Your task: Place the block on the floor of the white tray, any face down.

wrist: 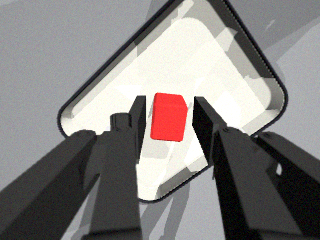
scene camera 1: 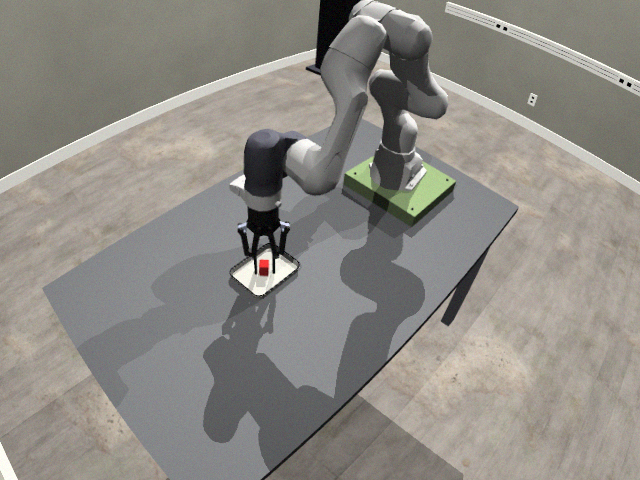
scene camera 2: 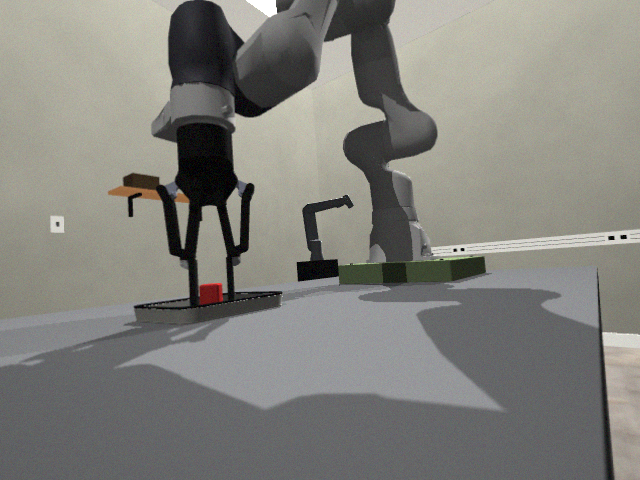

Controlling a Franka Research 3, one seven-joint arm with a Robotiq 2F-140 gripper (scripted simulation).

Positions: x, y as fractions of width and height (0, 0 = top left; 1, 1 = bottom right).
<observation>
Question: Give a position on a red block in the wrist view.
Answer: At 0.53, 0.48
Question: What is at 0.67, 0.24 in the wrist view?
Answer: A white tray.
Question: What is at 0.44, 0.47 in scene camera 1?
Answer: My gripper.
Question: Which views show my gripper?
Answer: The wrist view, scene camera 1 and scene camera 2: all of them.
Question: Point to a white tray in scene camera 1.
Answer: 0.38, 0.57
</observation>
